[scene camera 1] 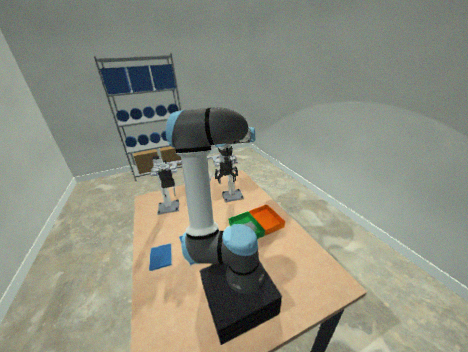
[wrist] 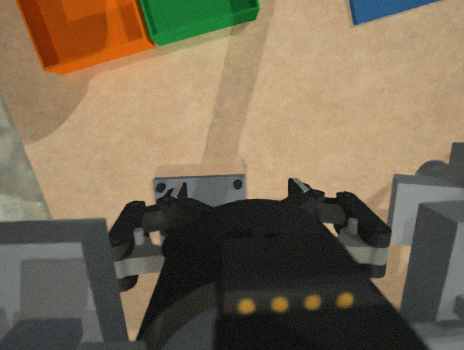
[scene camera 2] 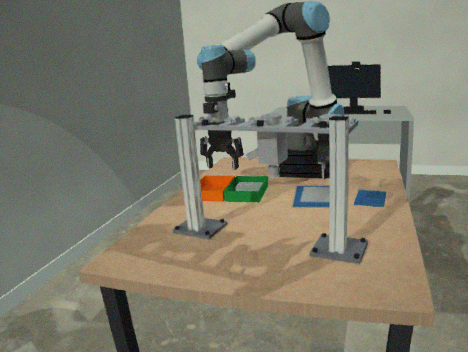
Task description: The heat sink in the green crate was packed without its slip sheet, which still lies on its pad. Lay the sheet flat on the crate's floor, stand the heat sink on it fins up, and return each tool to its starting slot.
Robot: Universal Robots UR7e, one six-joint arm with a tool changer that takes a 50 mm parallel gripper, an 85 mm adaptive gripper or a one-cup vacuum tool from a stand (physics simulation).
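Places are measured from the arm's base along level axes (x left, y back, z up), in millimetres.
Where they show: arm's base, origin of the base link: (scene camera 1: pixel 245 274) (scene camera 2: pixel 299 146).
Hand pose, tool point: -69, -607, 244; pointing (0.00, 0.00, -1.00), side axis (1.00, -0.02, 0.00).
Things, the pixels of their centre, and the offset from my tool point, as dx, dy, dz. "*": a spot on its surface instead.
- green crate, body centre: (scene camera 2: pixel 230 188) (scene camera 1: pixel 256 222) -112, +245, -339
- grey heat sink, body centre: (scene camera 2: pixel 249 187) -40, +274, -342
- light grey slip sheet, body centre: (scene camera 2: pixel 316 194) +234, +290, -349
- plain blue pad, surface spot: (scene camera 2: pixel 370 198) * +439, +295, -350
- vacuum tool, body centre: (scene camera 2: pixel 269 145) +170, -1, -95
- parallel gripper tool, body centre: (scene camera 2: pixel 331 149) (scene camera 1: pixel 167 181) +360, -2, -98
The adaptive gripper (scene camera 1: pixel 226 179) (scene camera 2: pixel 222 163) (wrist: pixel 237 186) hangs in its slot of the tool stand (scene camera 2: pixel 300 128), fingers spread wide, with nothing between them. The arm's wrist is right above that slot; whether it is coupled I cannot tell. The green crate (scene camera 1: pixel 239 217) (scene camera 2: pixel 243 196) (wrist: pixel 205 27) stands on the table beyond the stand. The grey heat sink (scene camera 2: pixel 249 187) lies inside it; its fins are too small to make out. The light grey slip sheet (scene camera 2: pixel 315 193) lies on the blue-rimmed pad (scene camera 2: pixel 298 201) (wrist: pixel 390 7), partly hidden by a post.
An orange crate (scene camera 1: pixel 268 220) (scene camera 2: pixel 214 189) (wrist: pixel 95 57) touches the green one. A plain blue pad (scene camera 1: pixel 160 257) (scene camera 2: pixel 370 198) lies near the other table edge. The vacuum tool (scene camera 2: pixel 270 147) and the parallel gripper tool (scene camera 1: pixel 166 177) (scene camera 2: pixel 324 150) hang in neighbouring slots. Stand posts (scene camera 2: pixel 190 175) (scene camera 2: pixel 338 185) rise from the table.
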